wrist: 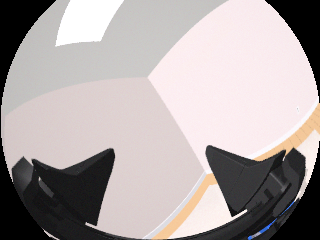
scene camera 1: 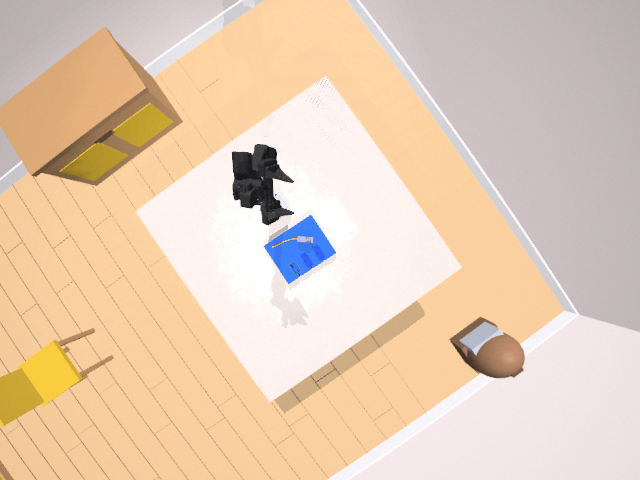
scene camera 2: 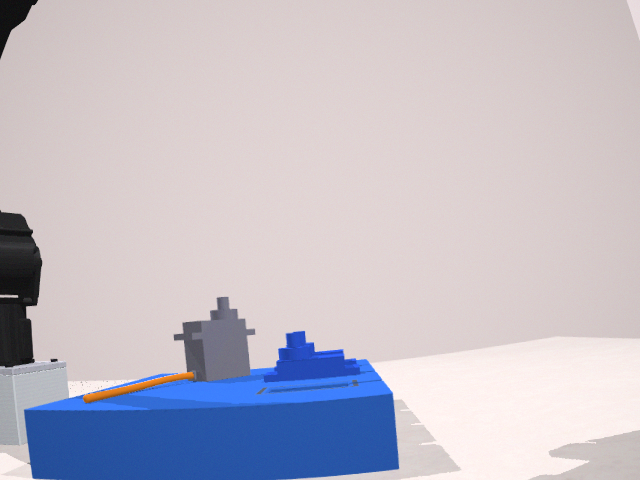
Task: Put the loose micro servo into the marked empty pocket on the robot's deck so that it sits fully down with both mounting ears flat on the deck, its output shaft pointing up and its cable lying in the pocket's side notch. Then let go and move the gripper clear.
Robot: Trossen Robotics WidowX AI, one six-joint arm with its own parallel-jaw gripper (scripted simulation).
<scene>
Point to a blue deck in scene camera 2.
At 183,422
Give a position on a blue deck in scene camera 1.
At 283,254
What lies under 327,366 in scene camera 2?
A blue servo.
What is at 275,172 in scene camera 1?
My gripper.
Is my gripper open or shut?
Open.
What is my gripper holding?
Nothing.
</scene>
